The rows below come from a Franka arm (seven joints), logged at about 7 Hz.
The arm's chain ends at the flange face. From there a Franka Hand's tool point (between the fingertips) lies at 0.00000 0.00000 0.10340 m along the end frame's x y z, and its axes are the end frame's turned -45 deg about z.
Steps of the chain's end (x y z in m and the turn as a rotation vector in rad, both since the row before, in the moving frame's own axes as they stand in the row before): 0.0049 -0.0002 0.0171 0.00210 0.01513 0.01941; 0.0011 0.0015 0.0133 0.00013 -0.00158 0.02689; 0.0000 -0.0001 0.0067 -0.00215 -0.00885 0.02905; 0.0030 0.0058 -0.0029 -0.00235 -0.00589 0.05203; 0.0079 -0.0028 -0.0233 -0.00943 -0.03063 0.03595
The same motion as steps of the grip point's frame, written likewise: 0.0049 0.0043 0.0171 -0.00921 0.01218 0.01941; -0.0004 0.0017 0.0133 0.00121 -0.00103 0.02689; -0.0007 -0.0006 0.0067 0.00474 -0.00778 0.02905; -0.0026 0.0059 -0.0029 0.00250 -0.00583 0.05203; 0.0047 0.0020 -0.0234 0.01499 -0.02833 0.03595
